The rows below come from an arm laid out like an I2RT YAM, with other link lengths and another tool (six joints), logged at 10 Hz.
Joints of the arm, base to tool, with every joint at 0 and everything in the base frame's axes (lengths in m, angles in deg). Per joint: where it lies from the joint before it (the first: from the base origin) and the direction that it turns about. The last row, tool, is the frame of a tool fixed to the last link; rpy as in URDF.
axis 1: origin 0 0 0.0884 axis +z
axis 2: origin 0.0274 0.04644 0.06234 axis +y
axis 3: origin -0.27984 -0.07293 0 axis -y
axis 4: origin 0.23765 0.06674 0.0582 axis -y
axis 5: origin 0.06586 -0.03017 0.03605 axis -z
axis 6: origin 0.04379 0 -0.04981 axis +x
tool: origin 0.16 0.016 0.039 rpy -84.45 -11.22 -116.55
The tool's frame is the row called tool.
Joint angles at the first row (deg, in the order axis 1, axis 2, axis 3, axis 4, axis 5, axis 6):
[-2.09, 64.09, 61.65, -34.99, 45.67, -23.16]
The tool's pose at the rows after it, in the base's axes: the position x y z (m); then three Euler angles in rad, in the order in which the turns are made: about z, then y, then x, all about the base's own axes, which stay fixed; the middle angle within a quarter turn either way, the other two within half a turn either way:
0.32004 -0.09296 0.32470 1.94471 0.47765 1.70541
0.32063 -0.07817 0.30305 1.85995 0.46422 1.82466
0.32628 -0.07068 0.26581 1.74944 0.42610 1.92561
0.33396 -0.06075 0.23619 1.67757 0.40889 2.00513
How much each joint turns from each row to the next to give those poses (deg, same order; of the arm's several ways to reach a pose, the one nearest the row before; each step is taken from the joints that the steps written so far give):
[6.04, -0.85, 4.55, -12.58, -1.25, 9.29]
[1.86, 3.67, 2.60, -7.26, -2.58, 6.33]
[0.00, 4.92, -0.50, -2.31, -2.86, 3.03]
[0.07, 3.89, -0.93, 0.46, -3.11, 1.35]

